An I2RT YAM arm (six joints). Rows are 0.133 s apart.
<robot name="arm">
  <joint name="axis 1" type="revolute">
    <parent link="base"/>
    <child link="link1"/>
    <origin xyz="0 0 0.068" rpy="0 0 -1.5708"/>
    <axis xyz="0 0 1"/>
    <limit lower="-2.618" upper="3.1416"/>
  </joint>
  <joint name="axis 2" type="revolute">
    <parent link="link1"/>
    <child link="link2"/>
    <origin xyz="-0.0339 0.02 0.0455" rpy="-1.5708 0 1.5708"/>
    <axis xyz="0 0 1"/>
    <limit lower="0" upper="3.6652"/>
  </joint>
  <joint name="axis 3" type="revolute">
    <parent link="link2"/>
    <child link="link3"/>
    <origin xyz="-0.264 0 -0.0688" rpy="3.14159 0 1.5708"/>
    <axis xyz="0 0 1"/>
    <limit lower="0" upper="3.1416"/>
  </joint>
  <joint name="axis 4" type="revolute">
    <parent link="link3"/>
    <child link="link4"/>
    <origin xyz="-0.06 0.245 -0.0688" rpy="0 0 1.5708"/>
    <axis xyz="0 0 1"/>
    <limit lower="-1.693" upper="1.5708"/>
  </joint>
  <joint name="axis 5" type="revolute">
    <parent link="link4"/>
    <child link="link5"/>
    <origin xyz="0.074 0.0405 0.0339" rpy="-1.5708 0 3.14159"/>
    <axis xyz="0 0 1"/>
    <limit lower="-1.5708" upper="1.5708"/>
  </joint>
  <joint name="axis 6" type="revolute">
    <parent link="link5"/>
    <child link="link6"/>
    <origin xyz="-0.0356 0 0.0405" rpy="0 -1.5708 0"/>
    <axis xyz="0 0 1"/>
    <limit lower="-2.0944" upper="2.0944"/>
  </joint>
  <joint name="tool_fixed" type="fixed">
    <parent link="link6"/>
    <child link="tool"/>
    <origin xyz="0 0 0" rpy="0 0 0"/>
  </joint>
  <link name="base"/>
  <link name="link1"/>
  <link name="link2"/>
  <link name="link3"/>
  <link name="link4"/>
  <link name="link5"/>
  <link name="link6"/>
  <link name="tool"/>
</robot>
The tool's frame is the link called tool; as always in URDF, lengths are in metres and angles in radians.
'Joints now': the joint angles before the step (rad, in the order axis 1, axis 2, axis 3, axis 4, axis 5, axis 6). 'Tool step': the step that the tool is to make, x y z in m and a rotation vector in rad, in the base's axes. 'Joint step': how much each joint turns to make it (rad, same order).
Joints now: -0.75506 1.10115 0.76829 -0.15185 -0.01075 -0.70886
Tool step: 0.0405 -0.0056 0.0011 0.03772 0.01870 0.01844
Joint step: 0.09073 0.15473 0.11196 0.00314 0.05533 0.04932
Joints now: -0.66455 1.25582 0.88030 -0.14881 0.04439 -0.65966
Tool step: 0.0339 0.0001 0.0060 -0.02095 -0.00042 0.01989
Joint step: 0.07401 0.10609 0.09633 0.02152 0.05529 0.01233
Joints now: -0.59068 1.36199 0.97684 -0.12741 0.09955 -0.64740
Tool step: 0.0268 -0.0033 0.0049 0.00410 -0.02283 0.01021
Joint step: 0.03822 0.09044 0.08900 0.01546 0.01685 0.02755
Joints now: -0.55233 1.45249 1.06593 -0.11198 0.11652 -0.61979
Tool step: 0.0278 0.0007 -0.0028 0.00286 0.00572 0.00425
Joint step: 0.04605 0.09363 0.07846 0.00610 0.03683 0.01997
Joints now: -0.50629 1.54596 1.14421 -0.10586 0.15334 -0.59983
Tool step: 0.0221 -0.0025 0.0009 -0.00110 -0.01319 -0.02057
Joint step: 0.02610 0.07673 0.07815 0.00599 0.03832 0.02756
